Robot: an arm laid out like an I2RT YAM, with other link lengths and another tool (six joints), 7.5 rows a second.
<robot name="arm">
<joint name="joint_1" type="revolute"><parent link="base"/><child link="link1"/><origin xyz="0.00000 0.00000 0.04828"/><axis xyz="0 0 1"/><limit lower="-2.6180" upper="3.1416"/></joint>
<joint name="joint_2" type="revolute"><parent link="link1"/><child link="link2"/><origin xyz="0.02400 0.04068 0.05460"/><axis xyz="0 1 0"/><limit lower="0.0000" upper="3.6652"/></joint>
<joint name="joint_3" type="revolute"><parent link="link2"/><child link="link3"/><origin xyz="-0.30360 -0.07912 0.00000"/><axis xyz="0 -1 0"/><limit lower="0.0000" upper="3.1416"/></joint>
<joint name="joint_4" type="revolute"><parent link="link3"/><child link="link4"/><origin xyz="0.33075 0.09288 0.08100"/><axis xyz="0 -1 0"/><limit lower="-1.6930" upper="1.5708"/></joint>
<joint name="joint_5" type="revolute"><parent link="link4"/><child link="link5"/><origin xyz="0.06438 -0.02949 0.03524"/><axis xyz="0 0 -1"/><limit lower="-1.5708" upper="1.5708"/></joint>
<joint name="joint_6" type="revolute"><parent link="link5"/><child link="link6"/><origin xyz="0.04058 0.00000 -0.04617"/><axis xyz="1 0 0"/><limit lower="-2.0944" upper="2.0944"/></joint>
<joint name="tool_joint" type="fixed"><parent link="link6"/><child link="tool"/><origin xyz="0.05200 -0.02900 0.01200" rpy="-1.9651 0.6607 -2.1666"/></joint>
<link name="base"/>
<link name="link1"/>
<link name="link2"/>
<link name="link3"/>
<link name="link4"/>
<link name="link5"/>
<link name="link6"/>
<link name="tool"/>
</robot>
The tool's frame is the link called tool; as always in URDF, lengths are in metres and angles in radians.
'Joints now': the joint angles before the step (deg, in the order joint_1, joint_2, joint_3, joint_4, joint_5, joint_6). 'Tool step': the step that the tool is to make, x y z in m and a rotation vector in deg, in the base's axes. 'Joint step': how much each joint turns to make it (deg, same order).
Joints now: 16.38 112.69 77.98 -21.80 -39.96 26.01
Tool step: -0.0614 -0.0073 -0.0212 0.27 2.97 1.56
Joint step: 1.01 -7.75 -13.60 3.19 -1.24 0.17
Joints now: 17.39 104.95 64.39 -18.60 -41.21 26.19
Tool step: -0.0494 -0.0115 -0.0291 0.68 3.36 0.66
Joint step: 0.15 -4.72 -11.02 3.64 -1.69 0.50
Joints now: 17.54 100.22 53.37 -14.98 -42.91 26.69
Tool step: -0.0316 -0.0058 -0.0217 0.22 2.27 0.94
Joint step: 0.34 -1.95 -6.46 2.29 -1.07 -0.17
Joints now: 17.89 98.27 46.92 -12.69 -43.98 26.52
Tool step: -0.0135 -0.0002 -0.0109 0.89 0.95 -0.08
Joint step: 0.40 -0.51 -3.07 2.84 -0.81 1.31
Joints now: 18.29 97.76 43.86 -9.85 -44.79 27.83
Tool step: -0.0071 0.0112 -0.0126 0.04 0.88 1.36
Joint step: 1.93 1.85 -0.57 2.26 -0.04 0.93
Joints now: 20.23 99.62 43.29 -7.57 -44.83 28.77
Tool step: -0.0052 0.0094 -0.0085 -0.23 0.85 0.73
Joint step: 1.67 1.41 -0.14 1.55 0.33 1.25
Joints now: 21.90 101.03 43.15 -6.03 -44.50 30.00
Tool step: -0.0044 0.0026 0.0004 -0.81 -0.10 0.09
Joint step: 0.86 -0.57 -0.45 -0.01 1.04 0.47
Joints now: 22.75 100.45 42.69 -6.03 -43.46 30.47
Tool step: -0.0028 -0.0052 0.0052 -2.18 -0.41 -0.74
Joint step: -0.02 -1.72 -0.41 -2.06 2.26 -0.41
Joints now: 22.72 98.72 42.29 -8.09 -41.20 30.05
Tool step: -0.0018 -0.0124 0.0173 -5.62 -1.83 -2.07
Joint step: -0.12 -4.15 -0.01 -5.19 6.16 -0.92
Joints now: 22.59 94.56 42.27 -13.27 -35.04 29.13
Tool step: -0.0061 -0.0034 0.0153 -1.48 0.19 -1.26
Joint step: 0.34 -3.35 -0.09 -3.38 1.84 1.12
